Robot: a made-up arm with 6 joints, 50 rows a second.
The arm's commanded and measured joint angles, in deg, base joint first. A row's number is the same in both.
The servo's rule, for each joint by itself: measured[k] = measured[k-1] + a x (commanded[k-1-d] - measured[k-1]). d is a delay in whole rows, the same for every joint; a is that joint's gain. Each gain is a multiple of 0.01, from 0.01 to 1. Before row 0 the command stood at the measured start. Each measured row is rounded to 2 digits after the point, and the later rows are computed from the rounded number. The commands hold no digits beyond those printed.
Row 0, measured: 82.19, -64.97, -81.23, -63.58, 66.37, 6.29
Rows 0 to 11, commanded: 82.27, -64.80, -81.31, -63.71, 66.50, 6.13; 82.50, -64.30, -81.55, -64.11, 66.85, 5.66; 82.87, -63.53, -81.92, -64.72, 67.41, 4.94; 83.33, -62.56, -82.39, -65.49, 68.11, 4.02; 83.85, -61.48, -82.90, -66.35, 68.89, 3.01; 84.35, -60.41, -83.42, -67.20, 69.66, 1.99; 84.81, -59.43, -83.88, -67.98, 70.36, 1.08; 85.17, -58.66, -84.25, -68.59, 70.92, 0.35; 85.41, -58.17, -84.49, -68.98, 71.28, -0.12; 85.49, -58.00, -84.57, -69.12, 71.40, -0.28; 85.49, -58.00, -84.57, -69.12, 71.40, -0.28; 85.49, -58.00, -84.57, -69.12, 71.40, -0.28
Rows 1 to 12, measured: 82.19, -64.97, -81.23, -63.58, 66.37, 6.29; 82.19, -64.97, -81.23, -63.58, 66.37, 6.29; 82.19, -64.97, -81.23, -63.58, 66.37, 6.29; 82.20, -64.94, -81.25, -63.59, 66.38, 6.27; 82.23, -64.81, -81.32, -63.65, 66.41, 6.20; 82.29, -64.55, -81.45, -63.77, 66.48, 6.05; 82.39, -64.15, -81.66, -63.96, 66.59, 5.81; 82.54, -63.62, -81.93, -64.22, 66.75, 5.47; 82.72, -62.98, -82.26, -64.55, 66.95, 5.05; 82.93, -62.27, -82.62, -64.93, 67.19, 4.57; 83.15, -61.55, -82.98, -65.33, 67.45, 4.06; 83.38, -60.87, -83.31, -65.73, 67.72, 3.56
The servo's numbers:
d 3
a 0.10 0.20 0.22 0.11 0.07 0.12

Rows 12 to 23, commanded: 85.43, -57.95, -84.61, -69.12, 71.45, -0.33; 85.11, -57.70, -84.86, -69.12, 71.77, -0.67; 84.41, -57.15, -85.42, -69.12, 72.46, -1.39; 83.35, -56.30, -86.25, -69.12, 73.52, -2.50; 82.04, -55.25, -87.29, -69.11, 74.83, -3.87; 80.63, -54.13, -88.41, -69.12, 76.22, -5.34; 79.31, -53.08, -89.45, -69.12, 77.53, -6.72; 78.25, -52.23, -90.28, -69.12, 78.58, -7.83; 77.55, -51.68, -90.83, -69.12, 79.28, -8.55; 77.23, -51.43, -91.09, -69.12, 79.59, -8.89; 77.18, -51.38, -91.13, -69.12, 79.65, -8.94; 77.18, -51.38, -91.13, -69.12, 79.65, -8.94
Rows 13 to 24, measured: 83.59, -60.30, -83.59, -66.10, 67.98, 3.10; 83.78, -59.84, -83.81, -66.43, 68.22, 2.69; 83.95, -59.47, -83.98, -66.73, 68.44, 2.33; 84.10, -59.17, -84.12, -66.99, 68.65, 2.01; 84.20, -58.88, -84.28, -67.22, 68.87, 1.69; 84.22, -58.53, -84.53, -67.43, 69.12, 1.32; 84.13, -58.08, -84.91, -67.62, 69.43, 0.86; 83.92, -57.51, -85.43, -67.78, 69.81, 0.29; 83.59, -56.83, -86.09, -67.93, 70.26, -0.39; 83.16, -56.08, -86.83, -68.06, 70.77, -1.15; 82.67, -55.31, -87.59, -68.18, 71.32, -1.95; 82.16, -54.58, -88.30, -68.28, 71.88, -2.74
